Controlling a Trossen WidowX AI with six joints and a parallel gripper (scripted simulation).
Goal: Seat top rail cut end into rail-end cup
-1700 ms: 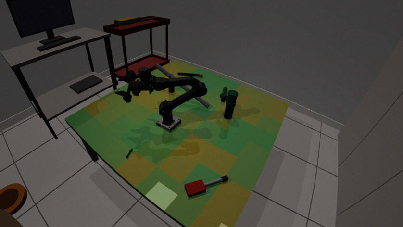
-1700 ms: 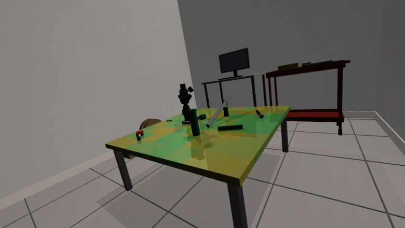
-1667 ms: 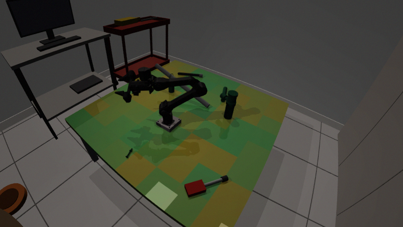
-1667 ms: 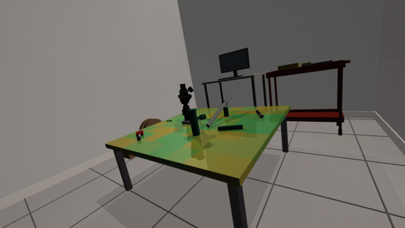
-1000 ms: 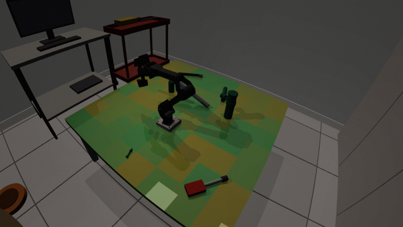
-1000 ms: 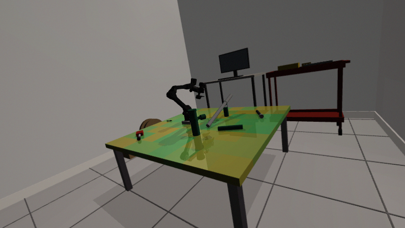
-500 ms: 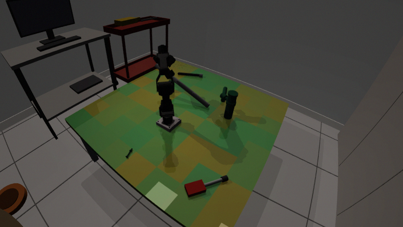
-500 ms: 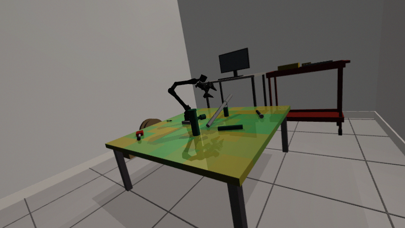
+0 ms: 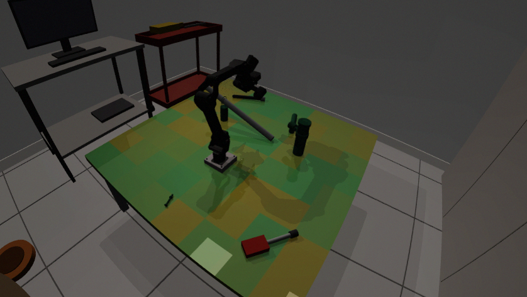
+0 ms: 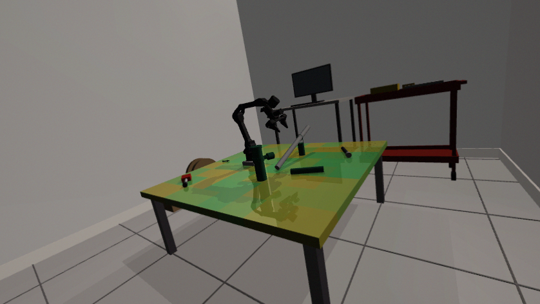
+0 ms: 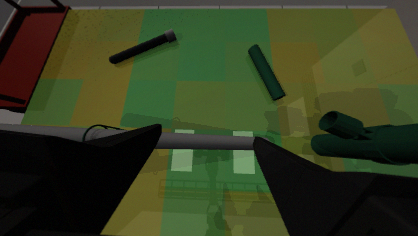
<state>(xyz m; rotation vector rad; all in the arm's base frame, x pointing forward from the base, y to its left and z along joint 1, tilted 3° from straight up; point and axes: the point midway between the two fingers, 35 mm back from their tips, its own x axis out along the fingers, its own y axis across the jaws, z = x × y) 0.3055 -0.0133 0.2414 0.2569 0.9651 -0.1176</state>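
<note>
My gripper tip is 260 mm to the left of the rail-end cup and 110 mm above it. From my gripper tip the other things lie so: loop cap post: 200 mm to the left, 130 mm below, 20 mm ahead; then bolt: 650 mm behind, 230 mm below, 60 mm to the left; then dark green cylinder: 220 mm below, 200 mm to the right, 200 mm ahead.
</note>
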